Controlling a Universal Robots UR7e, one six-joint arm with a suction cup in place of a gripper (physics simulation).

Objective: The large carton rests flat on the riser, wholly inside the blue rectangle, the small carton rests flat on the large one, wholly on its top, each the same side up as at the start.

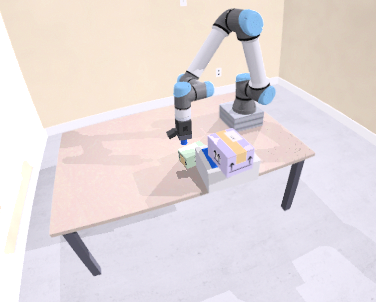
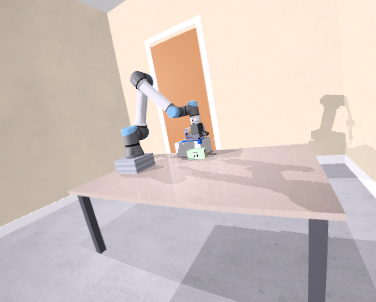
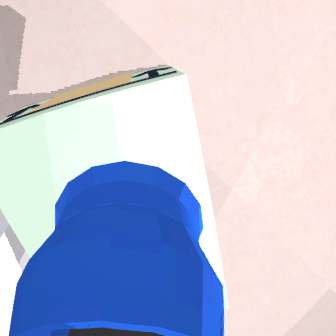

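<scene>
The large lilac carton [image 1: 230,151] [image 2: 189,135] with tan tape stands on the white riser [image 1: 232,178] [image 2: 181,148], arrows up. It covers most of the blue rectangle [image 1: 209,158], and a blue strip shows at its left. The small pale green carton [image 1: 190,154] [image 2: 196,153] [image 3: 77,140] lies on the table against the riser's left side. The arrows on its side point down. My suction cup [image 1: 184,142] [image 2: 199,141] [image 3: 123,233] hangs straight down over the green carton's top, very close to it. I cannot tell whether it touches. It holds nothing.
The arm's grey base block [image 1: 241,118] [image 2: 134,163] stands behind the riser at the table's back right. The riser sits at the table's front edge [image 1: 127,214]. An orange door [image 2: 181,84] is in the wall behind.
</scene>
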